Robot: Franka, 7 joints.
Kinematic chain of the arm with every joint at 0, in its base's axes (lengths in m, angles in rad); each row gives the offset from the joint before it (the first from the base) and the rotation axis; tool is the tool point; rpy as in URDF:
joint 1: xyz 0 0 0.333 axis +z
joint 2: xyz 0 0 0 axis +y
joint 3: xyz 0 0 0.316 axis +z
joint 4: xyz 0.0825 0 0 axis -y
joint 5: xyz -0.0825 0 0.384 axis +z
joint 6: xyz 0 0 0 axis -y
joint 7: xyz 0.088 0 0 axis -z
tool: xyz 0 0 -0.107 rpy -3.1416 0 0
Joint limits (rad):
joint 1: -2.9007..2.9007
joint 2: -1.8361..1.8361
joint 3: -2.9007..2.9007
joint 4: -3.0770..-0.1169
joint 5: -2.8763..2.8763
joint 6: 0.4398..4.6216
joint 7: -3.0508..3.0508
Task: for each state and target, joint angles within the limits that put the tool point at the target. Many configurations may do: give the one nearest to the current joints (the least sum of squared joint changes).
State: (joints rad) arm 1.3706 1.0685 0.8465 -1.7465 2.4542 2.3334 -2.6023
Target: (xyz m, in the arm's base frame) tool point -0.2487 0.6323 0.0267
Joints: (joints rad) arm 1.3407 1.2783 0.6833 -1.5082 2.4677 2.3053 -2.6023
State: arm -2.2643 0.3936 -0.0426 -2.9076 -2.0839 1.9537 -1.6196
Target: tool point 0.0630 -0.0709 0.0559
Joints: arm -2.0961 0.6856 0.5198 -3.0645 -2.1093 2.2808 -1.6196
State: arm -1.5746 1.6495 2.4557 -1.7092 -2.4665 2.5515 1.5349
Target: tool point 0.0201 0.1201 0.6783
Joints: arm -1.3791 1.5820 2.9007 -2.6592 -2.4771 2.9497 1.5349
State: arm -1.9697 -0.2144 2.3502 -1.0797 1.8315 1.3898 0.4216
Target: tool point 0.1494 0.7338 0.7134
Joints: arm -1.6088 -0.7297 2.5518 -0.6877 2.0104 1.9135 0.4216
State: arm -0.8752 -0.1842 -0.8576 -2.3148 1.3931 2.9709 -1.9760
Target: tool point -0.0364 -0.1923 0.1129
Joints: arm -0.8031 0.2177 -0.6343 -3.0409 1.4210 2.7122 -1.9760
